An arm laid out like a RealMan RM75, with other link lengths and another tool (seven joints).
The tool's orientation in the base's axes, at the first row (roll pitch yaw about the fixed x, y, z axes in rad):
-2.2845 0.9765 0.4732
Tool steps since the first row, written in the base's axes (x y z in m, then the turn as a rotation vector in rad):
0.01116 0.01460 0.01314 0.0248 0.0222 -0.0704
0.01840 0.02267 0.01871 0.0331 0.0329 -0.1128
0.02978 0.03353 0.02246 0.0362 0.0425 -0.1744
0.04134 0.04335 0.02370 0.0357 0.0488 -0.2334
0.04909 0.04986 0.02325 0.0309 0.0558 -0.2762
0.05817 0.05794 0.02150 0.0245 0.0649 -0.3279
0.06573 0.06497 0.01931 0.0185 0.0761 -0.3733
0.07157 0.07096 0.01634 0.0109 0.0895 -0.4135
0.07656 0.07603 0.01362 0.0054 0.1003 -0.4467
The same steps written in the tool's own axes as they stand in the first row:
-0.00160 -0.02113 -0.00783 0.0764 0.0041 0.0147
-0.00055 -0.03237 -0.01243 0.1184 0.0106 0.0280
0.00479 -0.04633 -0.01860 0.1734 0.0275 0.0521
0.01203 -0.05838 -0.02443 0.2236 0.0472 0.0768
0.01793 -0.06585 -0.02791 0.2585 0.0605 0.0994
0.02596 -0.07448 -0.03134 0.3005 0.0761 0.1275
0.03334 -0.08161 -0.03380 0.3379 0.0871 0.1539
0.04024 -0.08707 -0.03499 0.3709 0.0945 0.1806
0.04627 -0.09161 -0.03597 0.3984 0.1006 0.2020

